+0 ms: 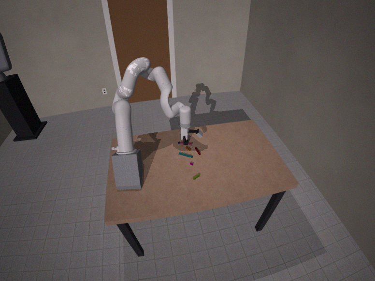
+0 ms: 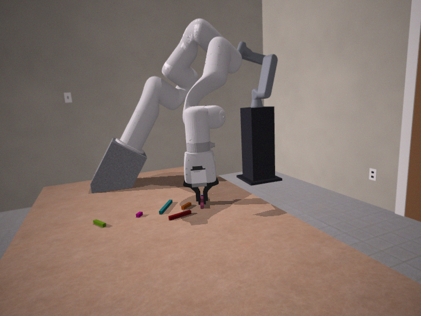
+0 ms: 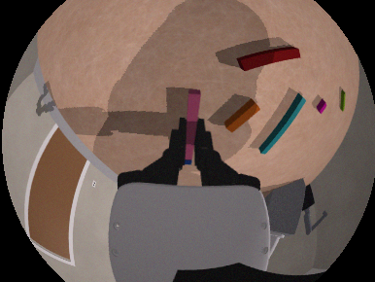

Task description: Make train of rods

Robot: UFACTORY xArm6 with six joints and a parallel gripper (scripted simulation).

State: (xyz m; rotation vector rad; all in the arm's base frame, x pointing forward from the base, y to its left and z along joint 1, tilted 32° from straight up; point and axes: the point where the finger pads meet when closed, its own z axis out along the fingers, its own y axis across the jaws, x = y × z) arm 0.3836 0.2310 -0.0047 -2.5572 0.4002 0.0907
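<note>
Now: the pink rod 20 mm below my hand. Also, from my hand: red rod: 90 mm to the right, 70 mm ahead, 20 mm below; then blue rod: 50 mm behind, 20 mm to the left, 20 mm below; then orange rod: 60 mm to the right, 20 mm below, 10 mm ahead.
</note>
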